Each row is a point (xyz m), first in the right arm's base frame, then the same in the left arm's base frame.
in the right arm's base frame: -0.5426 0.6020 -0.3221
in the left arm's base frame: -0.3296 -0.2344 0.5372
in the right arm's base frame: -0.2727 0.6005 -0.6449
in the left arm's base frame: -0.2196 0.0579 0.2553
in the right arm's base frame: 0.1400 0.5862 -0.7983
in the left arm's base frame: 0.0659 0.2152 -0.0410
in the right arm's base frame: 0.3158 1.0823 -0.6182
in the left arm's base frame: 0.4804 0.3526 0.3036
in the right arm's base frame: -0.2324 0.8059 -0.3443
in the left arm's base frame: 0.0059 -0.0763 0.5108
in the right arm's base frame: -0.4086 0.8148 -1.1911
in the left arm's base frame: -0.4426 0.6174 0.2542
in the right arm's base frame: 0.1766 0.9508 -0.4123
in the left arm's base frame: 0.3839 0.0966 0.3690
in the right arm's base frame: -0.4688 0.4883 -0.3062
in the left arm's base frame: -0.3083 -0.3031 0.4213
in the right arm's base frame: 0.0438 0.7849 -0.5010
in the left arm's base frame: 0.1730 0.0677 0.2813
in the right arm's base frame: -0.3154 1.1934 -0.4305
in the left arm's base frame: 0.0632 0.1999 0.8023
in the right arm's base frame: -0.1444 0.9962 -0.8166
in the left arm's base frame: -0.0123 0.4289 0.4034
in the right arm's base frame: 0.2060 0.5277 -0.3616
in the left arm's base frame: 0.2544 -0.1743 0.0652
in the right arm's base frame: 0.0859 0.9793 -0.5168
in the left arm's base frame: 0.2819 0.1910 0.3943
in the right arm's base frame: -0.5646 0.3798 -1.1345
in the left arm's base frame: -0.7305 0.3182 0.0436
